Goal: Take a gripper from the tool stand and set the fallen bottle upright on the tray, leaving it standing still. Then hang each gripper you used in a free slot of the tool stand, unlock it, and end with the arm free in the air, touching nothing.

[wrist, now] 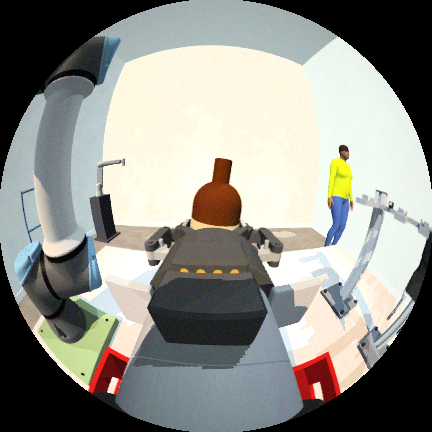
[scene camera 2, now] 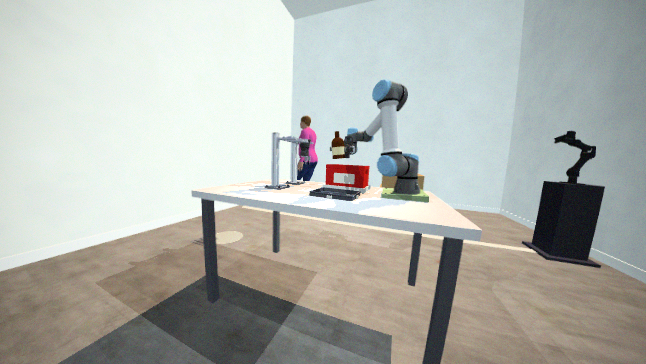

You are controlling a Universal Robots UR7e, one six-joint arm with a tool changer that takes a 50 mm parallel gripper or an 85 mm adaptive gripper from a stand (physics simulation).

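Where they show: arm's base, link origin: (wrist: 67, 321) (scene camera 2: 406, 192).
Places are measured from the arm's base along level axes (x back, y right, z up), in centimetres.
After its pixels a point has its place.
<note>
The brown bottle (scene camera 2: 338, 142) {x -38.2, y -22.8, z 27.4 cm} (wrist: 217, 204) {x -39.7, y -16.0, z 28.0 cm} with a cream label is upright, neck up, in the air. My gripper (scene camera 2: 339, 149) {x -39.6, y -1.9, z 25.0 cm} (wrist: 216, 228) is shut on it, coming in from the side at the label; in the wrist view the gripper body hides the bottle's lower part. The black tray (scene camera 2: 320, 194) {x -44.8, y -29.8, z -1.7 cm} lies low on the table, below the bottle's height, with a gap between them. The tool stand (scene camera 2: 275, 160) {x -83.6, y -19.4, z 15.8 cm} (wrist: 364, 255) {x -84.0, y -17.1, z 15.1 cm} has grey posts and a crossbar. Another dark gripper (scene camera 2: 304, 148) hangs from it.
A red box (scene camera 2: 330, 170) {x -50.6, y -0.1, z 10.2 cm} (wrist: 323, 371) with a white panel stands behind the tray, its top below the bottle. The arm's green base plate (scene camera 2: 391, 196) {x -8.3, y -11.4, z -1.8 cm} (wrist: 102, 345) {x -14.3, y -1.2, z -0.9 cm} is to the right in the scene view, with a tan box (scene camera 2: 420, 179) behind. People (scene camera 2: 310, 141) (wrist: 340, 180) stand beyond the table.
</note>
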